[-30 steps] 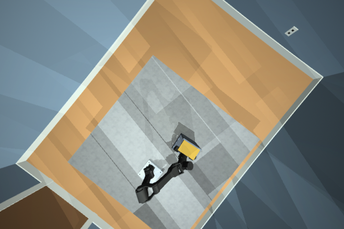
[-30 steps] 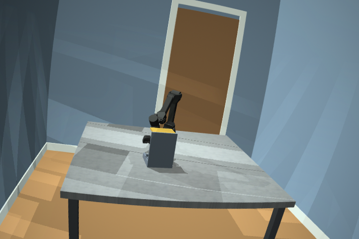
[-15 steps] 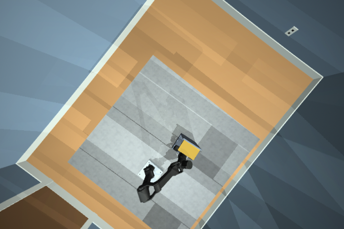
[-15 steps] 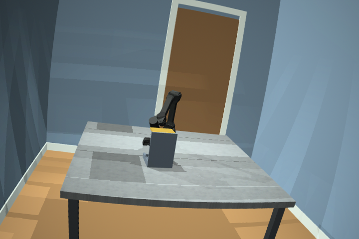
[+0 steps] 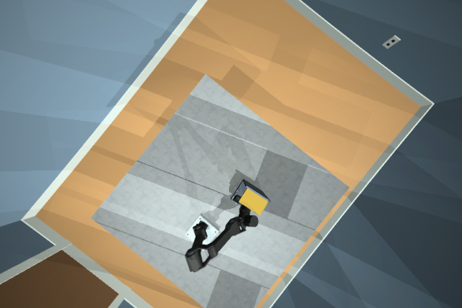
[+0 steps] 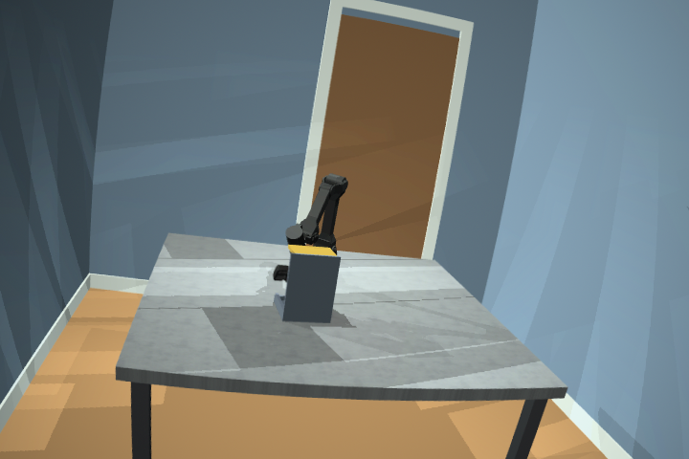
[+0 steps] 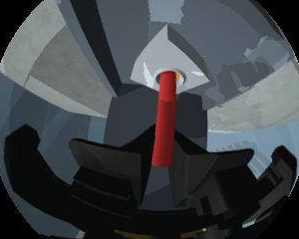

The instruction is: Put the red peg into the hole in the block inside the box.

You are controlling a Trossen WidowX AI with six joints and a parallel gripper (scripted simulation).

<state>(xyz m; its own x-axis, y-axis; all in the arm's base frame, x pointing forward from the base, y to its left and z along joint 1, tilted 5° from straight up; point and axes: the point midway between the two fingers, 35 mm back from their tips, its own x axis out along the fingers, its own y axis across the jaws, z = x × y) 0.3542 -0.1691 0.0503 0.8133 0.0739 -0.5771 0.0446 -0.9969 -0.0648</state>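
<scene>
My gripper tip is 140 mm below the yellow roof, 20 mm past it and 10 mm to the right of it. Round my gripper tip: red peg: 30 mm behind, 10 mm below.
</scene>
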